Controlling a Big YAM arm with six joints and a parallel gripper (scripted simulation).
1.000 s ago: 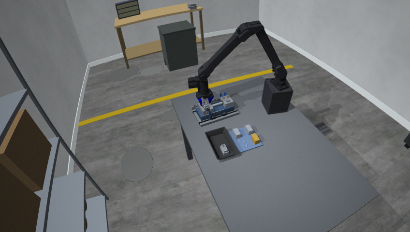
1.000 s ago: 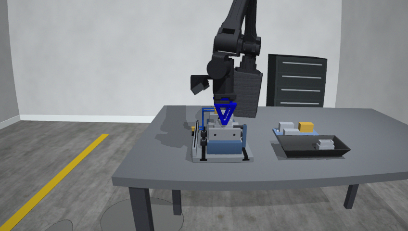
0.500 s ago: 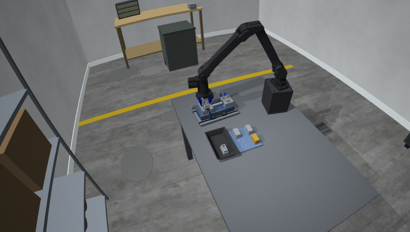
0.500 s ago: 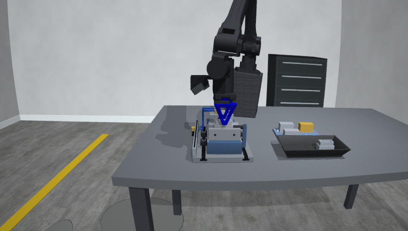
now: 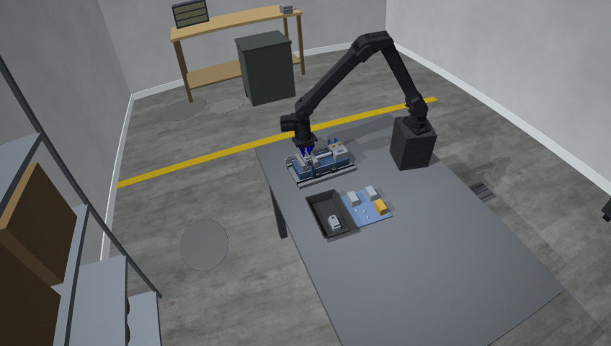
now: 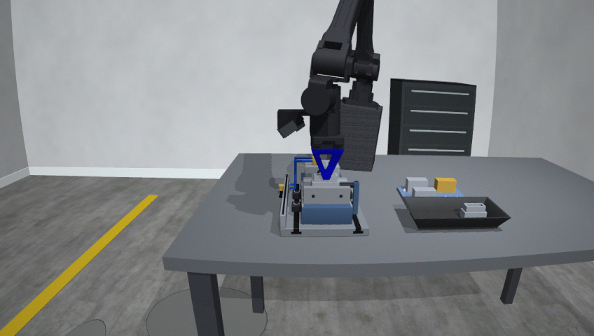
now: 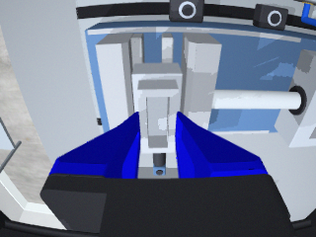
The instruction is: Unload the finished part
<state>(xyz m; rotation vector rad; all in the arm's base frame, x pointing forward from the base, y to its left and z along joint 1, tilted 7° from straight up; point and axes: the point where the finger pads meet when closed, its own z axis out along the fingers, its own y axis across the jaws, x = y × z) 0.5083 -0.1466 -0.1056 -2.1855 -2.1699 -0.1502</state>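
Now: the blue vise 70 mm behind my hand and 80 mm below it. Also, from my hand: yellow block: 180 mm behind, 370 mm to the left, 90 mm below; then blue plate: 140 mm behind, 320 mm to the left, 110 mm below.
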